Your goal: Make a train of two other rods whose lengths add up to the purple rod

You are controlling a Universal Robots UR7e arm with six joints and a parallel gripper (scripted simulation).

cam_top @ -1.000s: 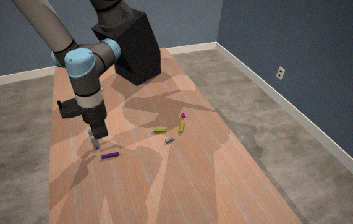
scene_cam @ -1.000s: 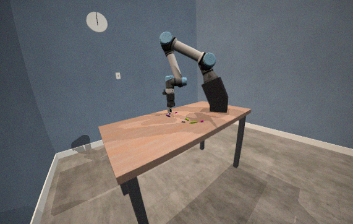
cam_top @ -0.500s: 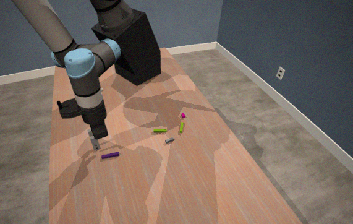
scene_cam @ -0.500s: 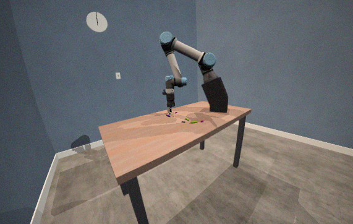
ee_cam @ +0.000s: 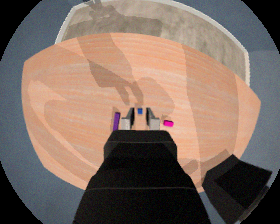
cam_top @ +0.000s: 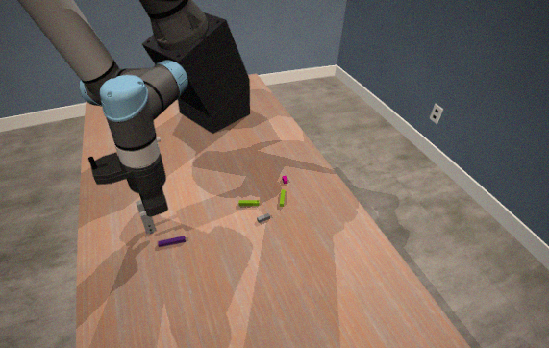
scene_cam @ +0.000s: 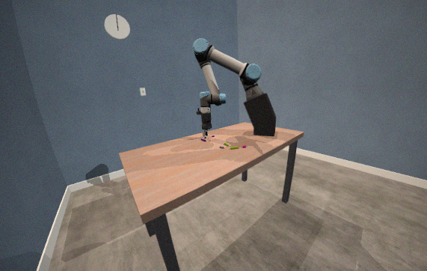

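Right now my hand is 30 mm above the blue rod. Also, from my hand: purple rod (40 mm ahead, 50 mm to the left, 30 mm below); then grey rod (20 mm ahead, 260 mm to the left, 30 mm below).
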